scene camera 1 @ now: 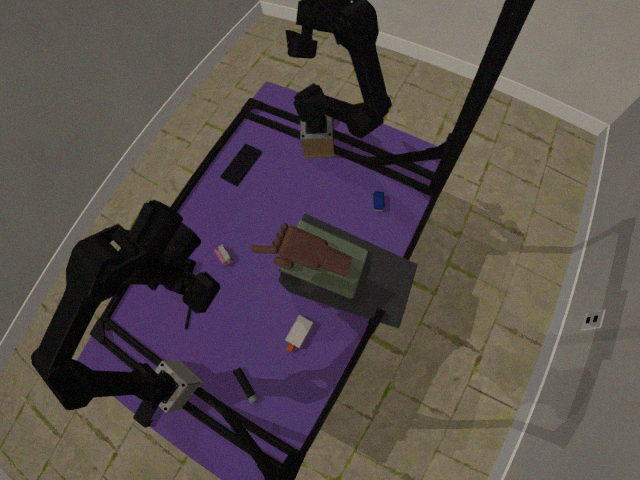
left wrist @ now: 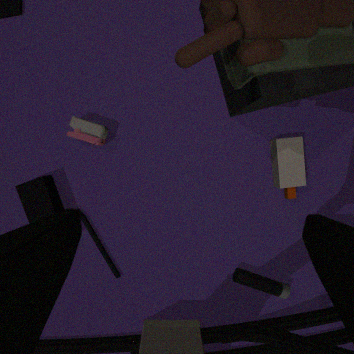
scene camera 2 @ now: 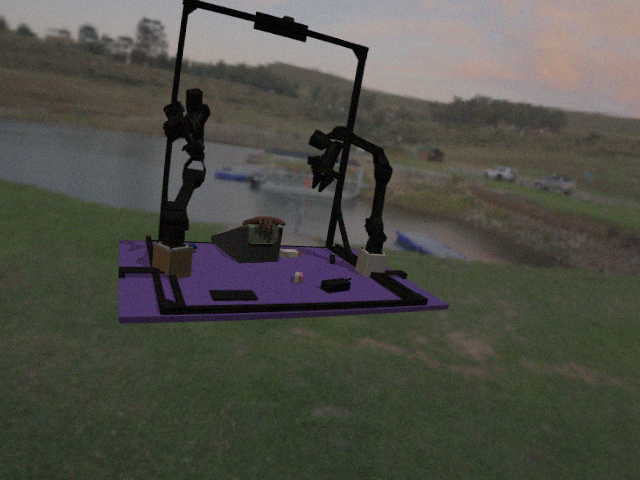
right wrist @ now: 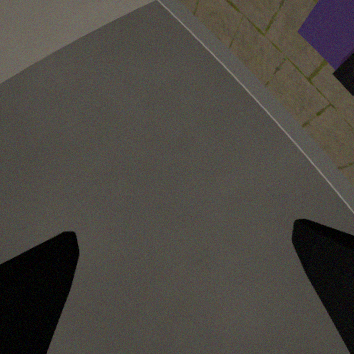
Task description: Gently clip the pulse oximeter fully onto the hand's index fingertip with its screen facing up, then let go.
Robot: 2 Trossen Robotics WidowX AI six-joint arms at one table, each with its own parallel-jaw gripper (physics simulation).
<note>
My left gripper (scene camera 1: 199,270) is open, with nothing in its grasp. My right gripper (scene camera 2: 176,138) is open, holding nothing. The table carries a white box with orange tip (left wrist: 287,159). Also in view: a pulse oximeter (left wrist: 84,130), an index finger (left wrist: 214,40) and a dark grey plate (scene camera 2: 235,243).
My left gripper shows as well in the left wrist view (left wrist: 194,223) and in scene camera 2 (scene camera 2: 315,190). My right gripper also shows in the right wrist view (right wrist: 186,236). The right wrist view misses the pulse oximeter: it is out of frame. The right wrist view does not show the white box with orange tip: it is out of frame.
</note>
